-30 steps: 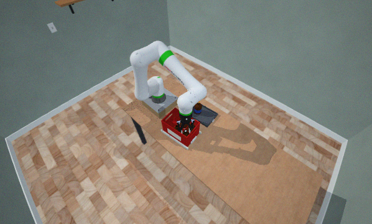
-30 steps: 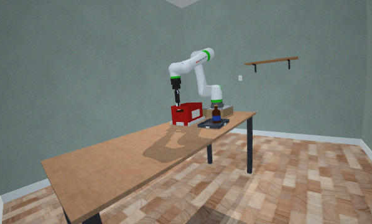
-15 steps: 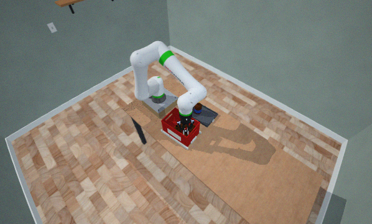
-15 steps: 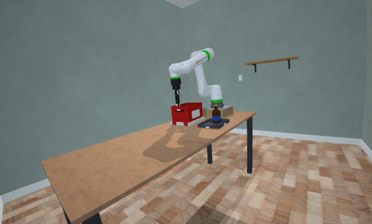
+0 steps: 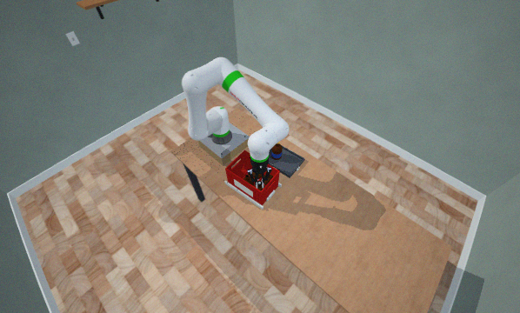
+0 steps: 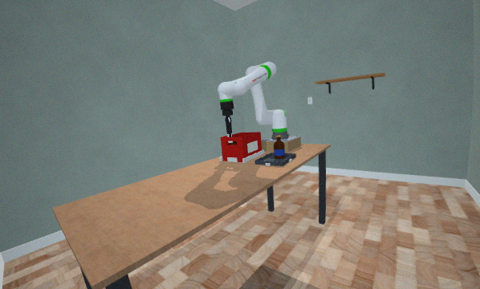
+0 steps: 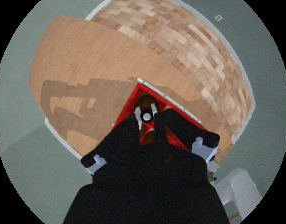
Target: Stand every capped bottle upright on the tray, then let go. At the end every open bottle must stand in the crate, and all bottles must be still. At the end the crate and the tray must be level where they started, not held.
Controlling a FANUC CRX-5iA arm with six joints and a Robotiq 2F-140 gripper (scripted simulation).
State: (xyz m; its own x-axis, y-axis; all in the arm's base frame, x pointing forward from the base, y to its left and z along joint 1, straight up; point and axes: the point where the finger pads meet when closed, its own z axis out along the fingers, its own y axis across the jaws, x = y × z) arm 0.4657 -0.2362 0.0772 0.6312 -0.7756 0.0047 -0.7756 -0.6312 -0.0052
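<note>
Now: the crate 80 mm below my hand, 80 mm behind it and 50 mm to the left of it. The rest, counted from my hand: dark tray: 340 mm to the left, 150 mm below, 10 mm behind; capped brown bottle: 340 mm to the left, 80 mm below, 70 mm behind.
</note>
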